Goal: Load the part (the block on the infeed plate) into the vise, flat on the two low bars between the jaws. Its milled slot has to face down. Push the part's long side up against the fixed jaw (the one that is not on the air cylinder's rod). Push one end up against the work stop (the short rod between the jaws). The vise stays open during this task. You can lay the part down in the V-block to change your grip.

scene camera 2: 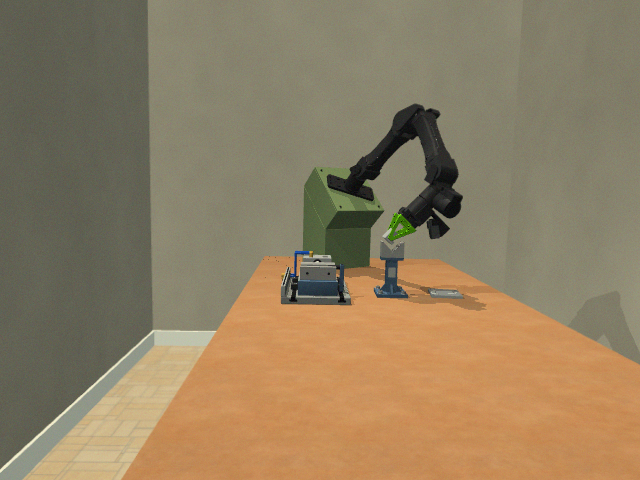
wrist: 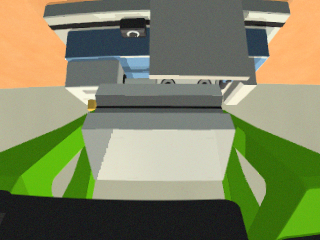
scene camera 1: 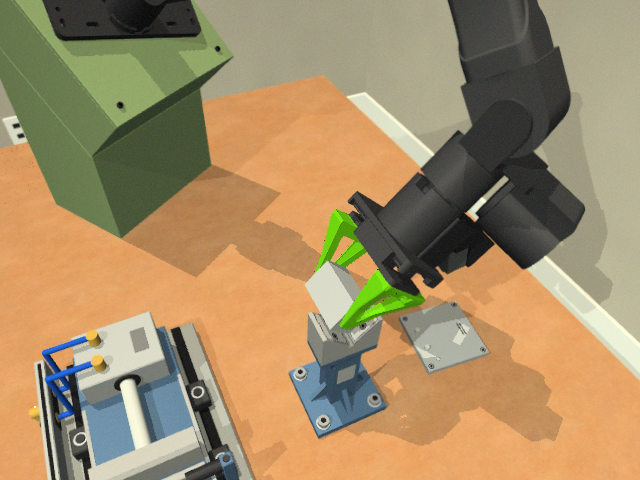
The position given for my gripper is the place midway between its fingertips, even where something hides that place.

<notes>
I see my gripper (scene camera 1: pixel 329 303) and a grey part (scene camera 1: pixel 332 288).
The grey part also shows in the wrist view (wrist: pixel 141 132). My gripper is seen too in scene camera 2 (scene camera 2: pixel 388 238) and in the wrist view (wrist: pixel 158 120).
</notes>
